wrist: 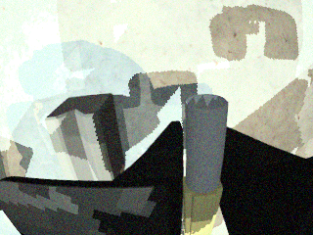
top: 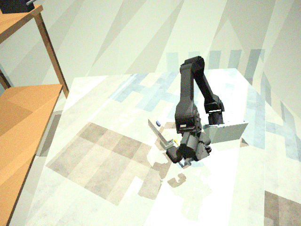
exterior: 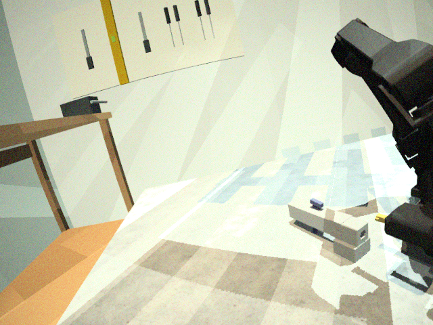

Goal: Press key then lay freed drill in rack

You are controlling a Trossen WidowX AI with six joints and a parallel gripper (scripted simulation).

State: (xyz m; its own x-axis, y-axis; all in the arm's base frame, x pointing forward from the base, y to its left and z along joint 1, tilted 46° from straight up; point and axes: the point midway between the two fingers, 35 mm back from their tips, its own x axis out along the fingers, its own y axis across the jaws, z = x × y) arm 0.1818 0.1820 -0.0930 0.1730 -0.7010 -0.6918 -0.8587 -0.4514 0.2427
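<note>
Right now the rack is 6 cm to the right of my gripper tip, 5 cm behind it and 4 cm below it. From my gripper tip the other things lie so: fixture block (17 cm to the right, 10 cm ahead, 2 cm below); then drill (3 cm to the right, 3 cm above, 2 cm ahead); then blue key (19 cm to the right, 11 cm ahead, 1 cm below).
</note>
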